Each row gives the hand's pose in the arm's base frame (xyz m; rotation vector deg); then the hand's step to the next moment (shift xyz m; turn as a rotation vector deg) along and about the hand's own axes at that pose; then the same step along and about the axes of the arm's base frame.
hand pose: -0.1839 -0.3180 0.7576 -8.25 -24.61 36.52
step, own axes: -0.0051 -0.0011 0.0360 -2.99 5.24 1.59
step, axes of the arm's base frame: -0.0186 -0.0040 0.0310 -5.69 2.37 -0.95
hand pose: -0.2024 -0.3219 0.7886 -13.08 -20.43 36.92
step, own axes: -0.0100 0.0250 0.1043 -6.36 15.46 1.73
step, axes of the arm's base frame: -0.0619 0.0234 0.0850 -13.80 8.24 -4.90
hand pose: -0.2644 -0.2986 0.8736 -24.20 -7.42 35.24
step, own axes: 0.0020 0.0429 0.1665 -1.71 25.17 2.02
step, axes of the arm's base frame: -0.0614 0.0902 0.1329 -15.26 18.19 -8.76
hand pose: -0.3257 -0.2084 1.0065 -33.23 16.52 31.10
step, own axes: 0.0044 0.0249 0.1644 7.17 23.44 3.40
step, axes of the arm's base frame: 0.0073 0.1158 0.1192 -6.85 21.35 -10.47
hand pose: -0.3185 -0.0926 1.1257 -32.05 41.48 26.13
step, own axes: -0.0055 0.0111 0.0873 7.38 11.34 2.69
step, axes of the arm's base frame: 0.0326 0.0613 0.0543 -0.20 11.74 -7.24
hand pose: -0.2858 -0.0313 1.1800 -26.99 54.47 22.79
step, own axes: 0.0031 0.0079 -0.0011 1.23 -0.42 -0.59
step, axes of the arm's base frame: -0.0032 0.0063 -0.0048 0.46 -0.53 -1.24
